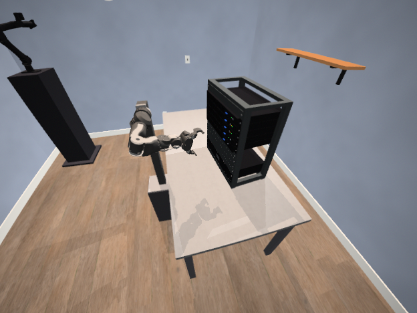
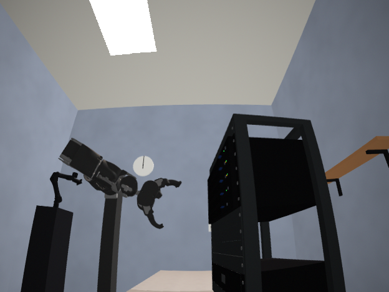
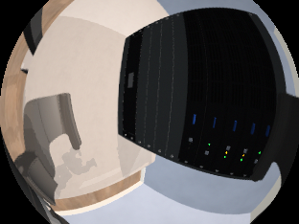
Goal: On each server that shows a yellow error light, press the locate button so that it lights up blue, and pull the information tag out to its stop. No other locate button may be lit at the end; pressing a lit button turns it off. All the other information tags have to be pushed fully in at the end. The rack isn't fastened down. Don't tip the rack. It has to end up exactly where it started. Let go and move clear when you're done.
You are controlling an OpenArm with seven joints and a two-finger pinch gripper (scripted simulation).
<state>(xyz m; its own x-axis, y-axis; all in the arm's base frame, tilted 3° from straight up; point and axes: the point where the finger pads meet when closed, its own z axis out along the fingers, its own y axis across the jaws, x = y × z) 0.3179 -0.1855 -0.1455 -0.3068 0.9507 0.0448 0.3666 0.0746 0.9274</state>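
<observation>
The locate button is 16 cm ahead of my hand, 13 cm above it and 4 cm to the right of it. Also, from my hand: information tag (19 cm ahead, 13 cm above, 1 cm to the left).
</observation>
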